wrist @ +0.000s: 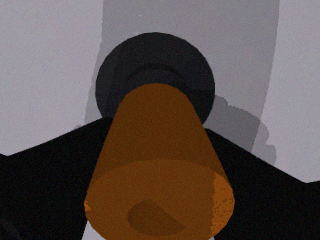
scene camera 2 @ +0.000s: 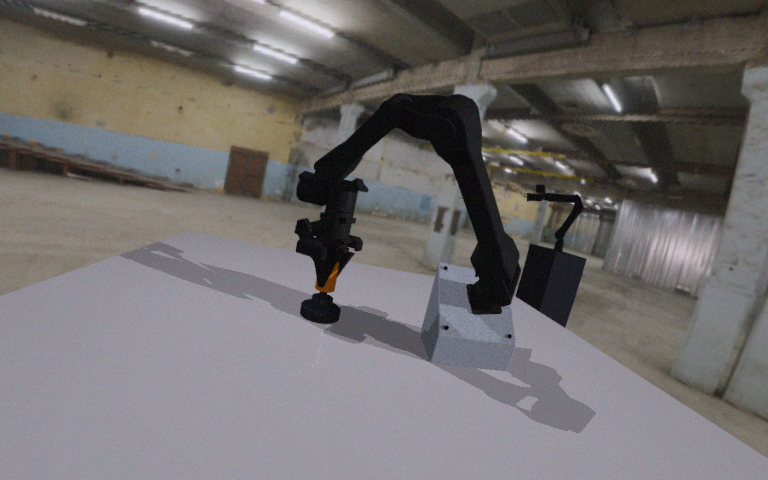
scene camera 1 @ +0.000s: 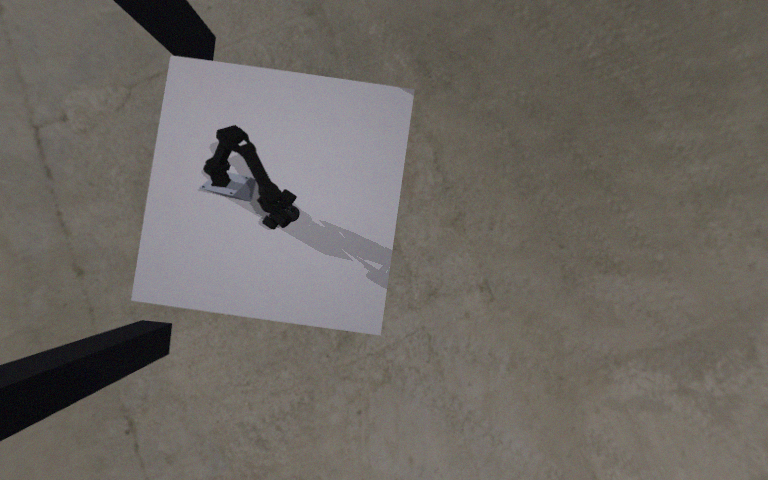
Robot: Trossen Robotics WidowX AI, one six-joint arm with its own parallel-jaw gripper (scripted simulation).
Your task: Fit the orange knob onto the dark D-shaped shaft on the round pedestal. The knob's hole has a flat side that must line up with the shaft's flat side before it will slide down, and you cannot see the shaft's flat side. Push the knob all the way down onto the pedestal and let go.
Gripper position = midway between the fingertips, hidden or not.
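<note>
The gripper [scene camera 2: 325, 285] is visible, with a dark round pedestal [scene camera 2: 320, 309]. From the wrist: an orange knob [wrist: 158, 167], the gripper again [wrist: 155, 132], and the pedestal [wrist: 153, 57].
</note>
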